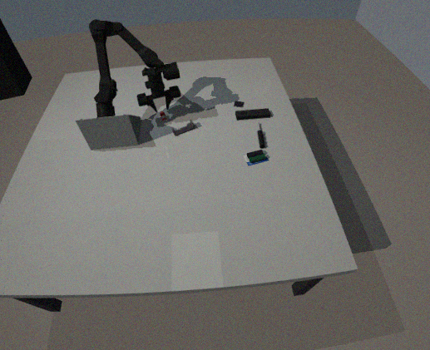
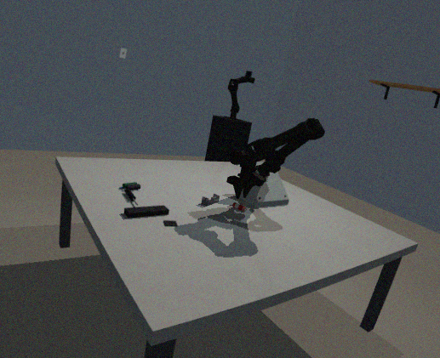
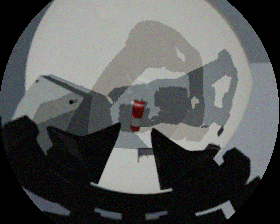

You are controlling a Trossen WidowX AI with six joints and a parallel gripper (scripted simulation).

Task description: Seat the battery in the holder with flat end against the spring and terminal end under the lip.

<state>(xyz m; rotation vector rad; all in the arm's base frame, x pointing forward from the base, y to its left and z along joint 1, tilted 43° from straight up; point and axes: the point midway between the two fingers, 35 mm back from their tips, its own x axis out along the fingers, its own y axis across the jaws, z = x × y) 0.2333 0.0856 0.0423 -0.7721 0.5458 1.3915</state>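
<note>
The battery is 4 cm below my gripper tip. Also, from my gripper tip: small black chip 38 cm ahead, 5 cm below, 2 cm to the left; then long black bar 42 cm ahead, 8 cm to the right, 4 cm below; then dark screwdriver 41 cm ahead, 21 cm to the right, 4 cm below.
</note>
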